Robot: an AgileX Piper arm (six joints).
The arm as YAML. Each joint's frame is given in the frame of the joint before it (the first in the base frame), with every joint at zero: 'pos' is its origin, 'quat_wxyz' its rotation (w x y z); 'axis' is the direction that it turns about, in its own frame. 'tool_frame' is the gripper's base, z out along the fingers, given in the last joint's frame.
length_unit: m
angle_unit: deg
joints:
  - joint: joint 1
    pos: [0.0, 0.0, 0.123]
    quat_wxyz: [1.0, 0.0, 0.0, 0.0]
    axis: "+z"
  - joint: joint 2
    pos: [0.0, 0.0, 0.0]
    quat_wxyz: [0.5, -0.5, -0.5, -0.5]
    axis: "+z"
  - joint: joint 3
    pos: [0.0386, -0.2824, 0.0]
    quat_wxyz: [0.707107, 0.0, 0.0, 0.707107]
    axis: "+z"
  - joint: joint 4
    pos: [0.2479, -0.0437, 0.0]
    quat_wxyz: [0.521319, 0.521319, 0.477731, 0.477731]
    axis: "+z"
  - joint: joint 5
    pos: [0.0, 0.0, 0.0]
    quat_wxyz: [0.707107, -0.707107, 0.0, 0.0]
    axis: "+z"
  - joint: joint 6
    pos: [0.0, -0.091, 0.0]
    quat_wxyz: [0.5, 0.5, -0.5, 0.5]
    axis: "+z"
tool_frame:
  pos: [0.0, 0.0, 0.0]
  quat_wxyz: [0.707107, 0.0, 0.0, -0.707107]
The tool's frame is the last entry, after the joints.
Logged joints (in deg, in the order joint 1, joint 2, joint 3, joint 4, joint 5, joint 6), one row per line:
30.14 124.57 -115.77 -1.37 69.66 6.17
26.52 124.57 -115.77 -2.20 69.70 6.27
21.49 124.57 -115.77 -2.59 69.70 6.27
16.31 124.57 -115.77 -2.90 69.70 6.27
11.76 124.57 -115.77 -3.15 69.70 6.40
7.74 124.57 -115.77 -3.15 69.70 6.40
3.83 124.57 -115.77 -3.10 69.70 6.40
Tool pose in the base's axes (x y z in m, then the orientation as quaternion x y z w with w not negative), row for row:
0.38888 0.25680 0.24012 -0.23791 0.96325 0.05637 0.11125
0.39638 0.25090 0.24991 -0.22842 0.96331 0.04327 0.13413
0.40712 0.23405 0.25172 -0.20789 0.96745 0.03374 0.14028
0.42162 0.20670 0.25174 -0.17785 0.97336 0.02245 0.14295
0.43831 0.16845 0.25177 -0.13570 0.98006 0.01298 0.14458
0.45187 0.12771 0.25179 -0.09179 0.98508 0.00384 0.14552
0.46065 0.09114 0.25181 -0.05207 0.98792 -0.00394 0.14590
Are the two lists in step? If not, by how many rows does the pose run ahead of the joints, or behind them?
The pose runs 2 rows behind the joints: the pose in row i belongs to the joints in row i - 2.
